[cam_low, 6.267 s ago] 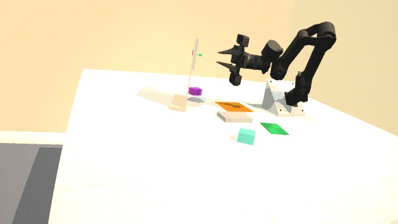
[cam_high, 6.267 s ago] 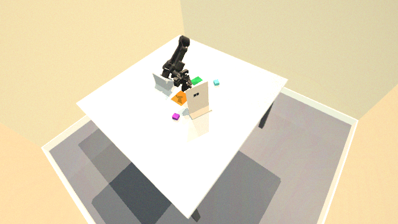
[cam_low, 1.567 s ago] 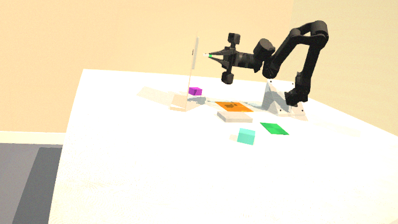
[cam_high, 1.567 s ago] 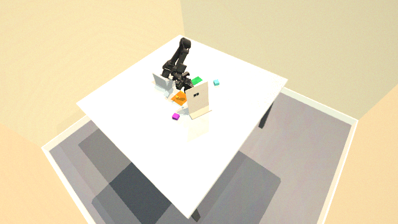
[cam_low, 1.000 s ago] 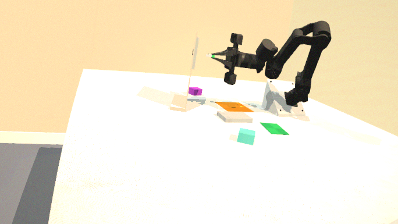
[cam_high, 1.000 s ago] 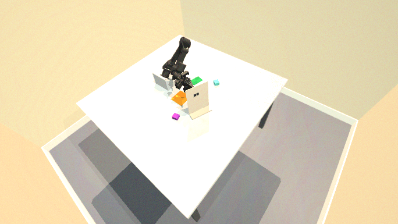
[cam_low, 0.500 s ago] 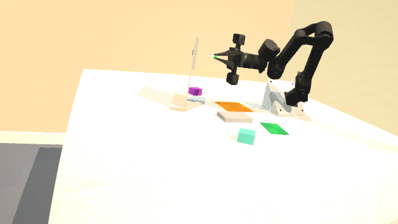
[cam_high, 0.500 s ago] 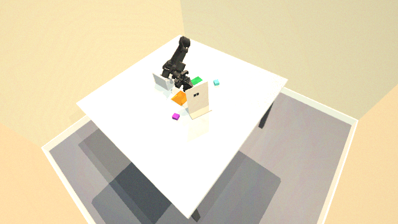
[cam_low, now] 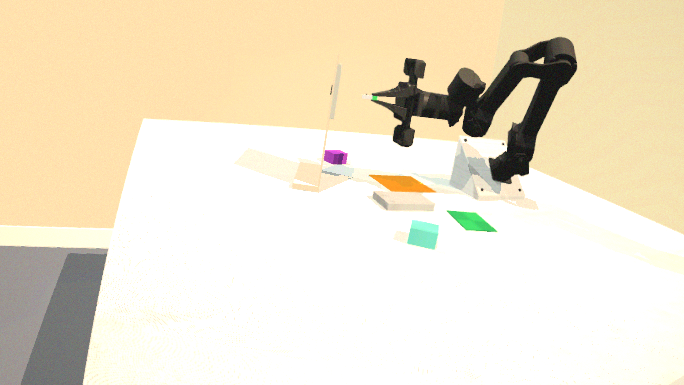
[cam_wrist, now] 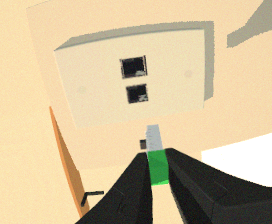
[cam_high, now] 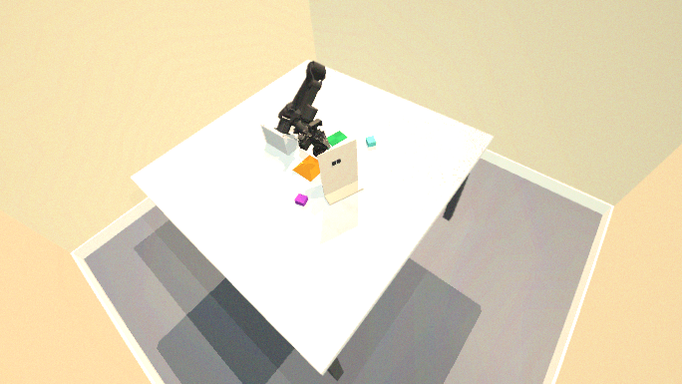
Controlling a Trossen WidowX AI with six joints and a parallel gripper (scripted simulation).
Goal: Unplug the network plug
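The orange square lies 190 mm below my gripper tip, 130 mm behind it and 40 mm to the right of it. From my gripper tip the other things lie so: beige panel (80 mm ahead, 70 mm below, 30 mm to the right); network plug (right at my gripper tip).
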